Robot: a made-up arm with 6 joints.
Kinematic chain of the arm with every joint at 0, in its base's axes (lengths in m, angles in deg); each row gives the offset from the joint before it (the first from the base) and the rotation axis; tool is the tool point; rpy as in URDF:
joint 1: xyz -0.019 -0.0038 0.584 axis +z
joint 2: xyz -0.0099 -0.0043 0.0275 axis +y
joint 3: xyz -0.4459 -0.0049 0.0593 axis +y
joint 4: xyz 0.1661 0.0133 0.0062 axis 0.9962 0 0.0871
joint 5: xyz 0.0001 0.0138 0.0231 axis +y
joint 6: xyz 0.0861 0.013 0.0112 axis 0.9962 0 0.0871
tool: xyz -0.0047 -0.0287 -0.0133 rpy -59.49 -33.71 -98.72
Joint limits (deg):
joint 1: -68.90..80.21
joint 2: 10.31..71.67
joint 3: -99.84..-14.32
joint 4: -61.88..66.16
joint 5: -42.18..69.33
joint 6: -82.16..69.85
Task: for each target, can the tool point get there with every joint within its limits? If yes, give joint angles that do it. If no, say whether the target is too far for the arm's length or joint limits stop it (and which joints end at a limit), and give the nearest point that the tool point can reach.
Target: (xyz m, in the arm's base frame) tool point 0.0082 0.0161 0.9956
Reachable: yes | joints -5.98 54.89 -33.44 -20.48 -29.57 -22.58
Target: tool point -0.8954 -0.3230 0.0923
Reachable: no: too far | nearest point -0.2608 -0.0919 0.7002 | short by 0.909 m
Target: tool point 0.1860 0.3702 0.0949
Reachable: no: joint limits stop it (at a limit: joint 1, joint 2, joint 3, joint 5, joint 6) | nearest point -0.0802 0.2495 0.7070 | short by 0.678 m
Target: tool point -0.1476 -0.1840 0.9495
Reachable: yes | joints 48.49 17.13 -46.08 45.44 -11.71 -8.55
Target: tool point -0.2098 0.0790 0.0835
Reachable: no: joint limits stop it (at a limit: joint 2, joint 3, joint 5, joint 6) | nearest point -0.2550 0.0986 0.7002 | short by 0.619 m
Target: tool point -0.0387 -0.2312 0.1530
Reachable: no: joint limits stop it (at a limit: joint 1, joint 2, joint 3, joint 5, joint 6) | nearest point -0.0642 -0.2571 0.7002 | short by 0.548 m
